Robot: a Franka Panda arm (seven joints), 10 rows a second.
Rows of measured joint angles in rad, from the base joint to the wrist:
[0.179 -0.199 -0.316 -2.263 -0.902 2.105 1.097]
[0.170 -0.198 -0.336 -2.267 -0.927 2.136 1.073]
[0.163 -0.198 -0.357 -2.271 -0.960 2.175 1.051]
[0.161 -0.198 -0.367 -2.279 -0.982 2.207 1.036]
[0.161 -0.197 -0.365 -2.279 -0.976 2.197 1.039]
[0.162 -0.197 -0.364 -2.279 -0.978 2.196 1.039]
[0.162 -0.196 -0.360 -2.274 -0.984 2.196 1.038]
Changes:
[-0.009 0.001 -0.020 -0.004 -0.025 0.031 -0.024]
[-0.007 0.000 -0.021 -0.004 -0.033 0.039 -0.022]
[-0.002 0.000 -0.010 -0.008 -0.022 0.032 -0.015]
[0.000 0.001 0.002 0.000 0.006 -0.010 0.003]
[0.001 0.000 0.001 0.000 -0.002 -0.001 0.000]
[0.000 0.001 0.004 0.005 -0.006 0.000 -0.001]

